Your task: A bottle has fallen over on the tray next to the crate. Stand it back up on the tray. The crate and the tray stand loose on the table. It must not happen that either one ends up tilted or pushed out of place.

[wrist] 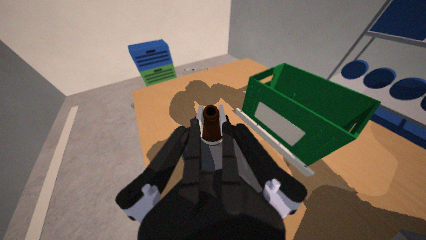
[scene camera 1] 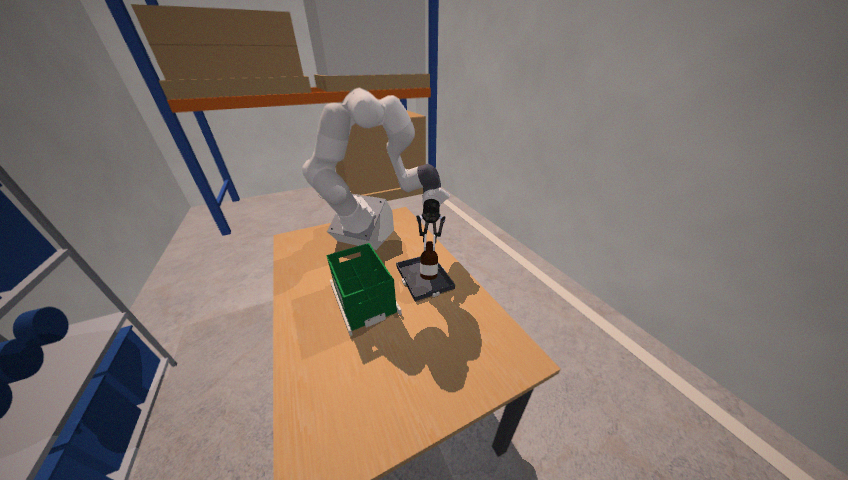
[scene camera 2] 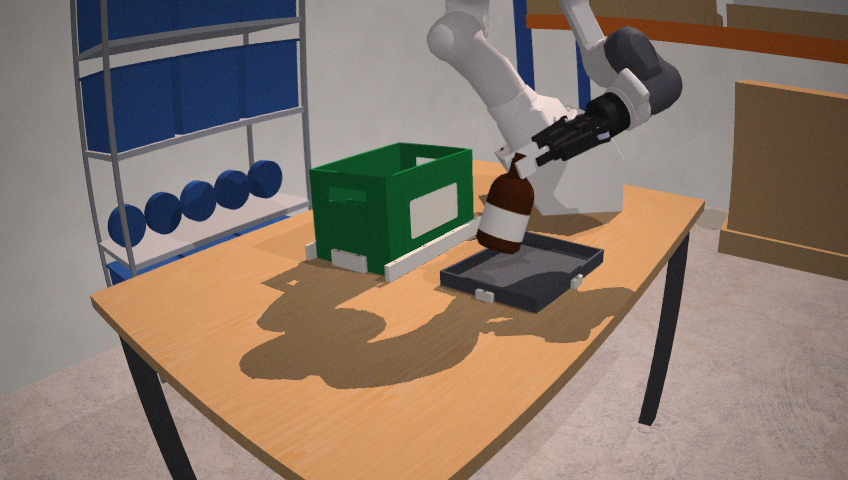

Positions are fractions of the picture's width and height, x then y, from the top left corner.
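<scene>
The gripper appears in the wrist view (0.50, 0.46), a green crate in the wrist view (0.73, 0.57) and a dark grey tray in the wrist view (0.50, 0.65). The gripper is visible in scene camera 1 (0.51, 0.52); so are the crate, in scene camera 1 (0.43, 0.58), and the tray, in scene camera 1 (0.49, 0.60). The gripper is found in scene camera 2 (0.60, 0.35), the crate in scene camera 2 (0.48, 0.43), the tray in scene camera 2 (0.64, 0.54).
</scene>
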